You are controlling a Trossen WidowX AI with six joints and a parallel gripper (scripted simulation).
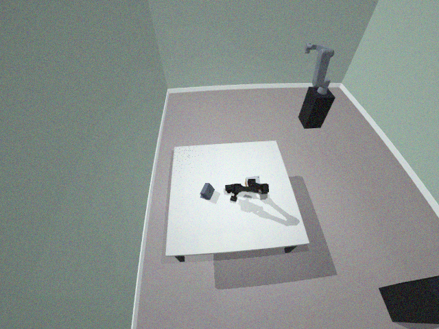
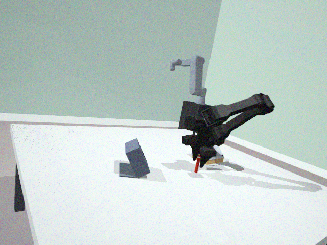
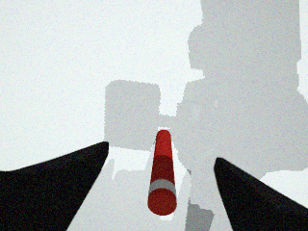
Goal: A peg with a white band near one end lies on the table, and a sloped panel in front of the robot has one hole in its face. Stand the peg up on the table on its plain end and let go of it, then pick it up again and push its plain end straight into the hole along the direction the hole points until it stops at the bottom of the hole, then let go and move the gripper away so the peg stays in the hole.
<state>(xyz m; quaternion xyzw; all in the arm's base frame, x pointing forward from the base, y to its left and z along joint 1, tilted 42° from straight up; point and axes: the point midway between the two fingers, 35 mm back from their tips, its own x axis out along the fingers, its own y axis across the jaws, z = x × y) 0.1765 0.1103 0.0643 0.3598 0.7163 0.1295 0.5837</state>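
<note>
My gripper tip is now 2 cm below the red peg. Round my gripper tip: grey sloped panel: 27 cm ahead, 7 cm to the right, 2 cm above.
</note>
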